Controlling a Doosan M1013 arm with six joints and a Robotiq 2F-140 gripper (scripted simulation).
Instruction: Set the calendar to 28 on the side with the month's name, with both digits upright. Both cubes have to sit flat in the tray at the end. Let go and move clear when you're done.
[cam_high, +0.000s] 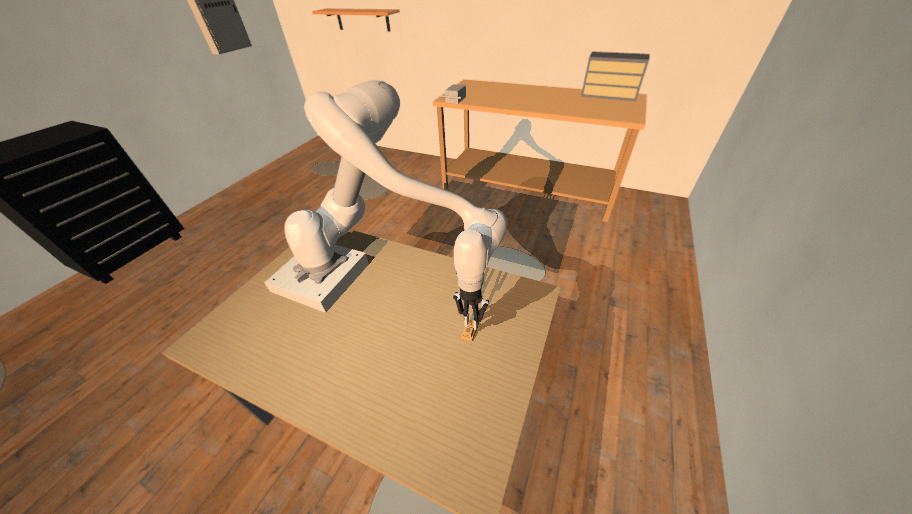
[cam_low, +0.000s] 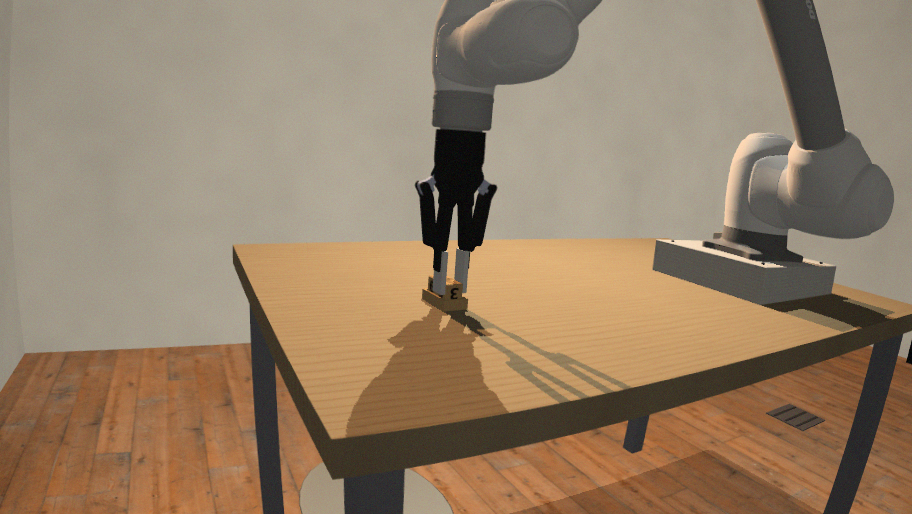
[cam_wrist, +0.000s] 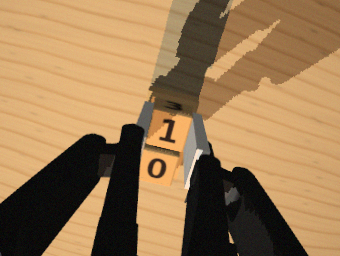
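Right now my hand is 20 mm to the left of the wooden calendar tray and 50 mm above it.
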